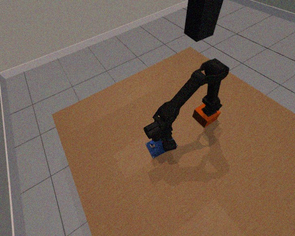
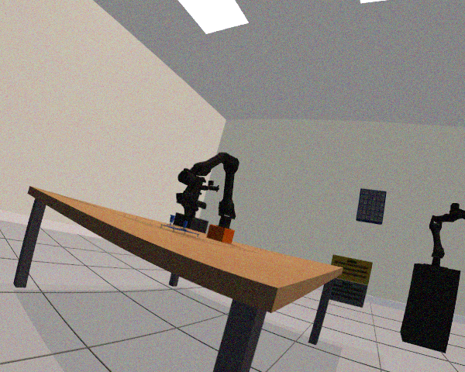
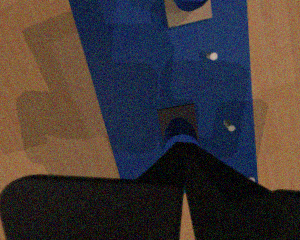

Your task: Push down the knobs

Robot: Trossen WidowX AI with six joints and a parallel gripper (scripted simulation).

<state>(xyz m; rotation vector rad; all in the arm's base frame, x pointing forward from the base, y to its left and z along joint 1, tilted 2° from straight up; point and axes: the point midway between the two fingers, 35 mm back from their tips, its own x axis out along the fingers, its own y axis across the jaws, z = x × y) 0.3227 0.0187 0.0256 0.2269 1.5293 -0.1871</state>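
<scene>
Now: gripper tip 70 mm short of the blue knob, 20 mm to the left of it and 10 mm above it.
</scene>
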